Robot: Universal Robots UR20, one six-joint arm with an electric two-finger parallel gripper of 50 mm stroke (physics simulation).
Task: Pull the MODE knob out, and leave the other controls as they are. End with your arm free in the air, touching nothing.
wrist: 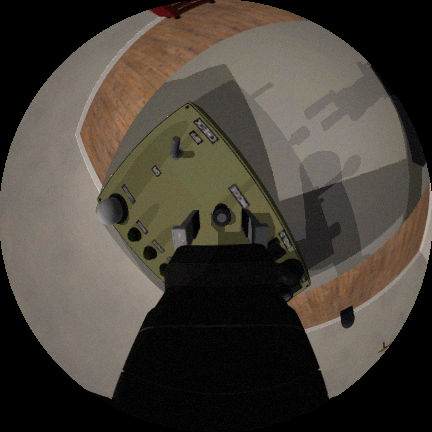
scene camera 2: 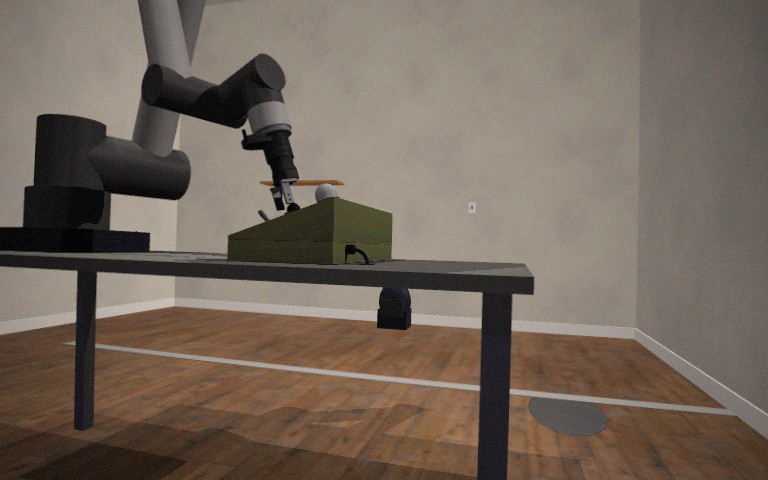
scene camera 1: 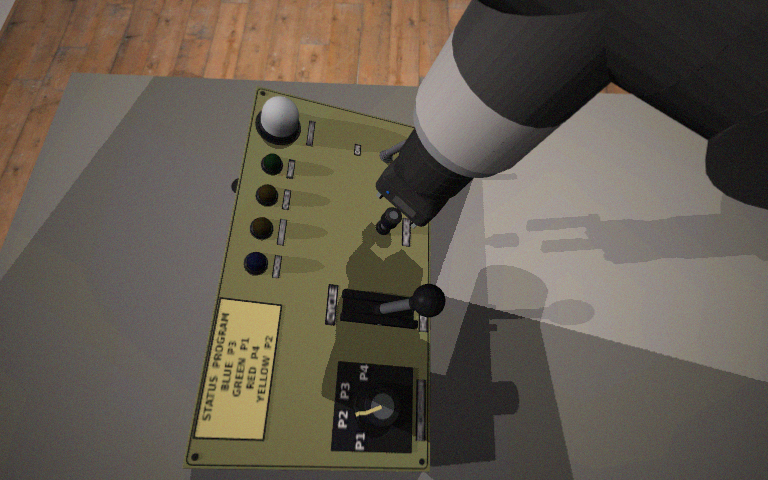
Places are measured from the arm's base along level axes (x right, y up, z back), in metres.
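Where they show: gripper, fingertip midpoint: [wrist: 220, 217] [scene camera 2: 285, 206] [scene camera 1: 399, 207].
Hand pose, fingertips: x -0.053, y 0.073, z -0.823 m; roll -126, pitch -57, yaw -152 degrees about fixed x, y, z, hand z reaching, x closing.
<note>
Things, the pixels of their top centre, and the offset from my fingertips. "spot": a spot on its surface instead.
- MODE knob, middle of its top: [wrist: 215, 221] [scene camera 1: 386, 213] dx -0.006, dy -0.012, dz -0.015 m
- toggle lever, middle of its top: [wrist: 167, 146] [scene camera 1: 397, 141] dx +0.114, dy -0.017, dz -0.020 m
- ball-topped CYCLE lever, middle of its top: [scene camera 1: 430, 296] [wrist: 291, 281] [scene camera 2: 293, 203] dx -0.119, dy +0.022, dz +0.054 m
- rotary selector, middle of its top: [scene camera 1: 378, 405] [wrist: 282, 301] dx -0.245, dy -0.020, dz +0.014 m
- white dome, surface spot: [scene camera 1: 279, 116] [wrist: 106, 221] spot: dx +0.089, dy +0.037, dz -0.176 m
The MODE knob [scene camera 1: 388, 221] [wrist: 221, 216] is a short black knob with a grey-topped cap, standing from the sloped olive panel [scene camera 1: 305, 350] [scene camera 2: 362, 229] [wrist: 195, 180] beside its label. My gripper [scene camera 1: 398, 211] [scene camera 2: 285, 206] [wrist: 220, 217] is open and tilted over the panel. In the wrist view the knob shows between the two fingertips, with a gap on each side. In scene camera 2 the fingertips are low over the slope, close to the knob's height. In scene camera 1 the gripper body hides most of the fingers, so their exact depth around the knob is unclear.
A toggle lever [scene camera 1: 390, 153] [wrist: 175, 148] stands near the gripper. A ball-topped CYCLE lever [scene camera 1: 427, 300] [wrist: 290, 271] rises on the other side. A rotary selector [scene camera 1: 382, 406] points near P2. A white dome [scene camera 1: 279, 116] [scene camera 2: 326, 193] [wrist: 111, 209] and several round lamps line the upper edge.
</note>
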